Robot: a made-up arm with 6 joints.
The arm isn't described. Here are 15 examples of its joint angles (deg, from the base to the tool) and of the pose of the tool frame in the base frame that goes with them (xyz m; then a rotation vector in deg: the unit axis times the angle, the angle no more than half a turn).
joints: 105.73 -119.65 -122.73 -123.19 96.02 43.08
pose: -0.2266 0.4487 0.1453 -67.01 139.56 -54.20
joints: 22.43 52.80 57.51 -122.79 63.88 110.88
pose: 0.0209 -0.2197 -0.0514 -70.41 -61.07 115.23
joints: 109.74 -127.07 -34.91 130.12 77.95 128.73
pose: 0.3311 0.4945 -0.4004 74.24 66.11 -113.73
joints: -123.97 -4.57 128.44 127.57 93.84 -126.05
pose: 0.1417 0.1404 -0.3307 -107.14 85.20 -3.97
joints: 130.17 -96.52 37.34 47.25 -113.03 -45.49
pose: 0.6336 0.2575 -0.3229 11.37 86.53 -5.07
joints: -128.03 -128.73 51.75 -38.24 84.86 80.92
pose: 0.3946 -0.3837 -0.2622 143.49 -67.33 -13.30
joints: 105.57 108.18 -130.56 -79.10 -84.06 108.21
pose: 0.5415 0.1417 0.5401 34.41 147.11 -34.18
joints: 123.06 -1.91 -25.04 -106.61 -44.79 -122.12
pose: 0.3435 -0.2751 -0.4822 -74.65 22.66 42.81
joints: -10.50 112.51 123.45 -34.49 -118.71 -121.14
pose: -0.3350 -0.7515 0.1875 -43.47 -36.55 -105.69
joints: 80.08 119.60 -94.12 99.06 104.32 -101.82
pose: 0.3032 0.1063 0.0469 22.82 167.64 -2.52
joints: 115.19 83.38 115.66 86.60 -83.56 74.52
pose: -0.3530 0.5513 0.6789 140.17 -11.62 -52.58
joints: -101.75 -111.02 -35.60 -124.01 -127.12 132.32
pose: -0.1352 -0.3718 0.5266 -16.65 91.70 -42.27
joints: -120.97 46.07 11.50 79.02 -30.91 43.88
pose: -0.3962 -0.0725 0.3567 87.61 15.31 0.78
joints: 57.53 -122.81 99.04 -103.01 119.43 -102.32
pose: 0.4162 0.2141 0.8053 -66.63 114.06 60.19
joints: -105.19 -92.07 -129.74 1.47 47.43 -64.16
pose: -0.2817 -0.3915 -0.2631 -72.82 24.92 -14.97
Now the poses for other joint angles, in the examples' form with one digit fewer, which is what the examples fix.
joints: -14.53 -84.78 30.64 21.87 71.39 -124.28
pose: 0.489 -0.032 0.536 -47.3 124.8 12.5
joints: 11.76 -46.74 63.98 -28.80 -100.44 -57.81
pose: 0.660 -0.099 0.094 -158.0 9.4 26.9
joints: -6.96 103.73 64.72 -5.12 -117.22 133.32
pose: -0.785 -0.153 0.567 -171.3 -3.5 -41.9
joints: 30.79 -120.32 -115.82 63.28 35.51 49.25
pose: -0.195 0.102 -0.002 72.1 -38.9 153.8
